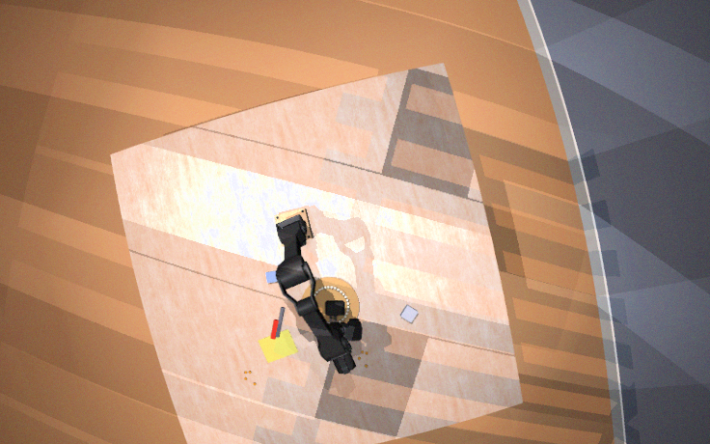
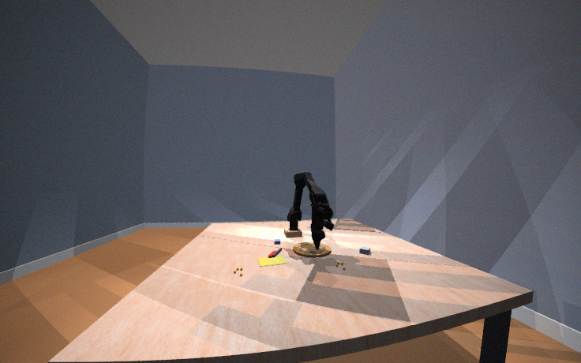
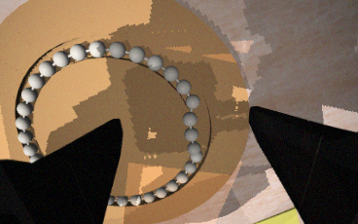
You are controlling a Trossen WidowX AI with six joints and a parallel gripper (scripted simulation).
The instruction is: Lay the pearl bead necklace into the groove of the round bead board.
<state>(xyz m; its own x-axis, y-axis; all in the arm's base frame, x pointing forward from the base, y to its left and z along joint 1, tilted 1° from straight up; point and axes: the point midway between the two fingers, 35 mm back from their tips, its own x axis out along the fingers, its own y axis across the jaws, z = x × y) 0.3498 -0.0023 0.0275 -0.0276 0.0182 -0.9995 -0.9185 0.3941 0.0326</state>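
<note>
My gripper tip is 6 cm past the round bead board and 3 cm above it. From my gripper tip the other things lie so: grey block: 8 cm ahead, 24 cm to the left, 2 cm below; yellow note: 1 cm ahead, 23 cm to the right, 4 cm below; red marker: 6 cm behind, 20 cm to the right, 3 cm below.
</note>
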